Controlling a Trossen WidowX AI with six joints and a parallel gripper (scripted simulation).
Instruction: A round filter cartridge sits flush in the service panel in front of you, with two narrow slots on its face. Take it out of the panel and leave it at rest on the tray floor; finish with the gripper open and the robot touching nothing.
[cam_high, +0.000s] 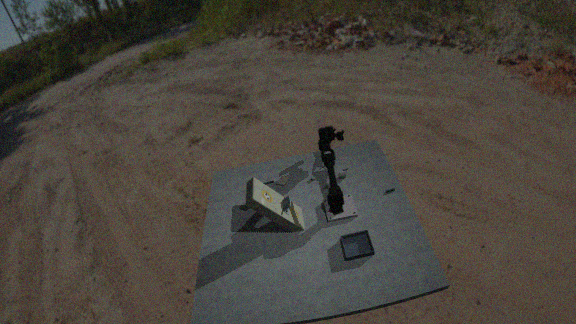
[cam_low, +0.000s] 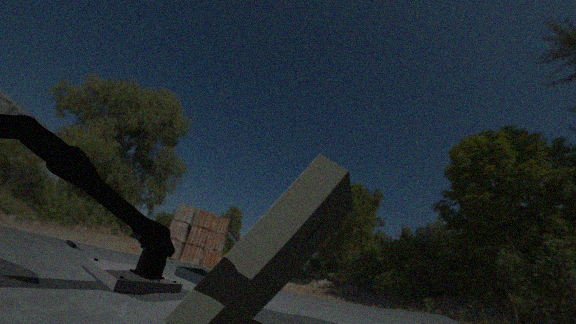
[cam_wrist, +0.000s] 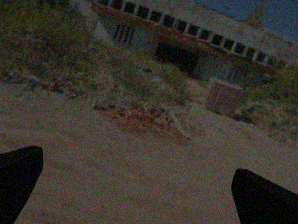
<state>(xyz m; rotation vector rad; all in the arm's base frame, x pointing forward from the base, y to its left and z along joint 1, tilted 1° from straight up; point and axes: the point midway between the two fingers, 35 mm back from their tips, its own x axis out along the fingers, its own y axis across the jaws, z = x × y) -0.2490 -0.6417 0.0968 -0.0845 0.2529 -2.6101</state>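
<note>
The round grey filter cartridge lies 660 mm ahead of my gripper tip, 600 mm to the left of it and 100 mm above it. Also, from my gripper tip: small dark object: 640 mm to the left, 120 mm below, 90 mm behind; then small pale block: 520 mm ahead, 240 mm to the left, 120 mm below; then service panel: 610 mm ahead, 600 mm to the left, 30 mm above.
</note>
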